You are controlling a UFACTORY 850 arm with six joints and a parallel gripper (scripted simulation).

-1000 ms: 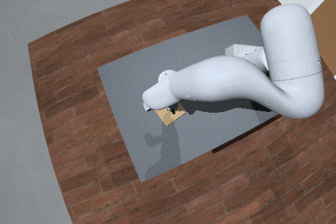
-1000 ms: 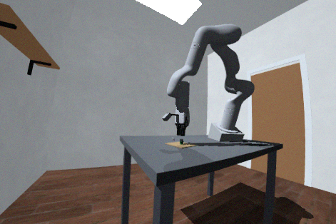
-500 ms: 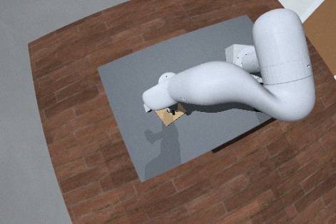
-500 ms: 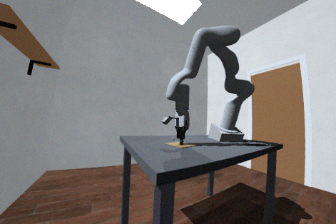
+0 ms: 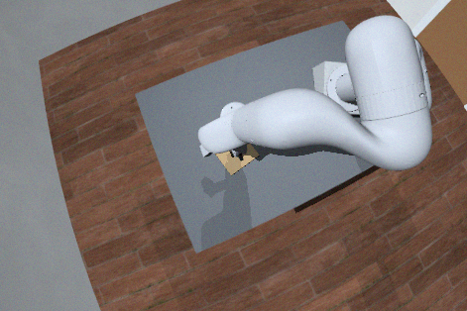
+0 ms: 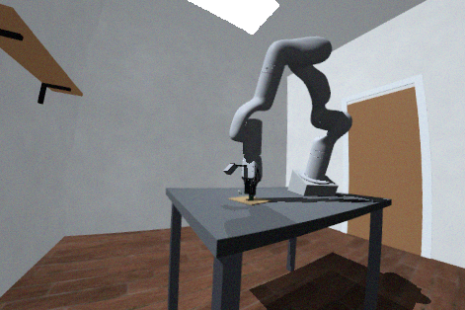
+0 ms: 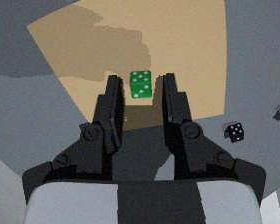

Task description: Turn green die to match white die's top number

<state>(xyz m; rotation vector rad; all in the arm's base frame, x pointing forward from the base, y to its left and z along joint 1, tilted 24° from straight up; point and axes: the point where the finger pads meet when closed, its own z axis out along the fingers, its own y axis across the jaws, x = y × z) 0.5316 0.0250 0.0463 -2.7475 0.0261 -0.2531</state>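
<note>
The green die is 1 cm behind my hand and 3 cm below it. Round my hand: black die: 8 cm behind, 11 cm to the right, 4 cm below; then white die: 5 cm behind, 17 cm to the right, 4 cm below; then mat: 4 cm below.
</note>
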